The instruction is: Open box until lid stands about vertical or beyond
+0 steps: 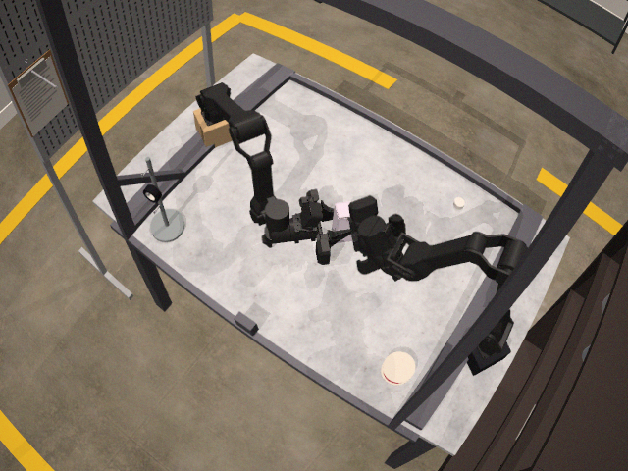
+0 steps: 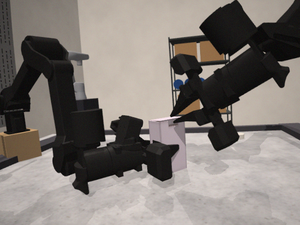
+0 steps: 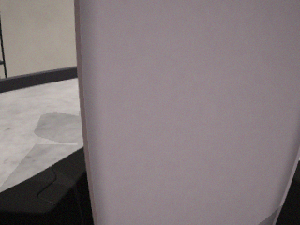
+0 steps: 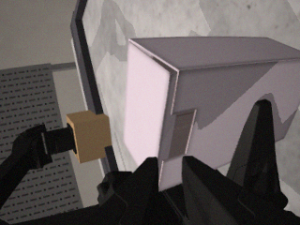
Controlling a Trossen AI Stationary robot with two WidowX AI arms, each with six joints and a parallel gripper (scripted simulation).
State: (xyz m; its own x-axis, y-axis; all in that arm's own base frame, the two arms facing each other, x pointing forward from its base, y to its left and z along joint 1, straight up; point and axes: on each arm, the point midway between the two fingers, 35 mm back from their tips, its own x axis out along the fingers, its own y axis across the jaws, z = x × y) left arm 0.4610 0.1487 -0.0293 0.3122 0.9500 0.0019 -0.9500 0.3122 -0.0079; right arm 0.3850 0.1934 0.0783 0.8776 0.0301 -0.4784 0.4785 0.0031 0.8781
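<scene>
Now: the carton 2 cm ahead of my left hand, 1 cm to the right of it and 2 cm above it.
</scene>
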